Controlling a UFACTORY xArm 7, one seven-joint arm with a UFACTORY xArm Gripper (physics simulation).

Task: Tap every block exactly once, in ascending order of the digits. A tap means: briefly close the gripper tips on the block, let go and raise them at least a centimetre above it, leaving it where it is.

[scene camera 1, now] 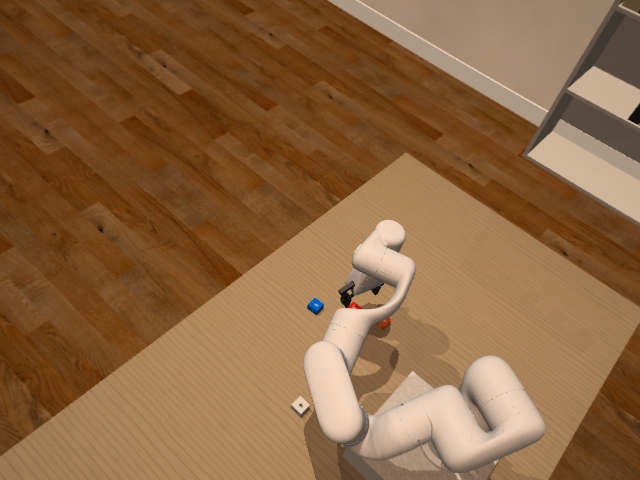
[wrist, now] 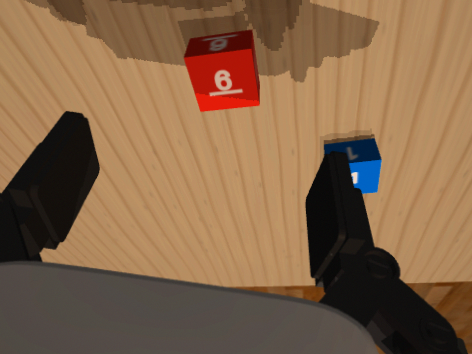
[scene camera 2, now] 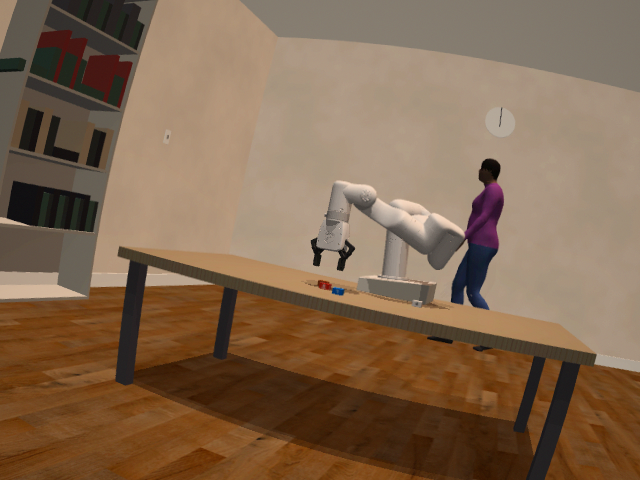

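Observation:
My gripper (scene camera 1: 360, 295) (scene camera 2: 328, 265) (wrist: 205, 158) is open and empty, raised above the table. A red block (scene camera 1: 353, 306) (wrist: 225, 80) marked with an underlined 6 lies beyond the fingers in the wrist view; the arm partly covers it in scene camera 1. A blue block (scene camera 1: 315, 305) (scene camera 2: 338, 291) (wrist: 371, 175) marked 1 lies partly behind the right finger in the wrist view. An orange-red block (scene camera 1: 384, 322) shows beside the arm, its digit unreadable. A white block (scene camera 1: 300, 406) (scene camera 2: 417, 303) lies apart near the base; its mark is too small to read.
The arm's base (scene camera 2: 396, 290) stands on the table (scene camera 1: 217, 351) (scene camera 2: 516, 326). The forearm passes over the table near the red and orange-red blocks. A bookshelf (scene camera 1: 578, 160) (scene camera 2: 77, 263) stands off the table, and a person (scene camera 2: 485, 222) stands behind it.

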